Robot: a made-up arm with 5 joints.
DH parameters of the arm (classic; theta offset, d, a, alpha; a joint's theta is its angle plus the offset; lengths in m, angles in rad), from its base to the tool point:
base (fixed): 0 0.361 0.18 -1.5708
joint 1: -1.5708 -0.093 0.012 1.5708
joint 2: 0 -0.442 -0.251 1.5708
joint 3: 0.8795 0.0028 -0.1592 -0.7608
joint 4: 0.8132 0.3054 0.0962 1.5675
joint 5: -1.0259 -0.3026 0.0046 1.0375
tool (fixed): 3.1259 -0.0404 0 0
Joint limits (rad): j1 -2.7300..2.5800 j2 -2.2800..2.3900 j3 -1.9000..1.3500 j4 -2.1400..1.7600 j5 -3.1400..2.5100
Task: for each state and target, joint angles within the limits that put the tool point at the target. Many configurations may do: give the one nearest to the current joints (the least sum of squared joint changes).
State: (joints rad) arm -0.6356 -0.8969 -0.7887 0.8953 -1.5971
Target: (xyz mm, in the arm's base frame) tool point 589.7 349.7 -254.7
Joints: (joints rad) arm -0.1123 -0.7999 -0.6611 0.9668 -1.5794
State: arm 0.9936 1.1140 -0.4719 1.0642 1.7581
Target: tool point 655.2 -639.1 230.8
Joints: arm 1.5921 1.8664 -1.1856 1.1751 1.7930
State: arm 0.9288 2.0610 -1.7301 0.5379 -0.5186
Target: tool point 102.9 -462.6 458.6
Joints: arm 0.5006 1.4517 -1.5720 0.5144 -0.4727
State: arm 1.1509 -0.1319 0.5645 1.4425 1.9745
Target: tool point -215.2 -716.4 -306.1
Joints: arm 1.5912 0.5043 -0.1106 1.5003 1.9347
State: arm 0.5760 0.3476 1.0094 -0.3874 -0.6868
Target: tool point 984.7 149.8 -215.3
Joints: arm 0.1072 -0.4326 1.0940 -0.1150 -0.6564
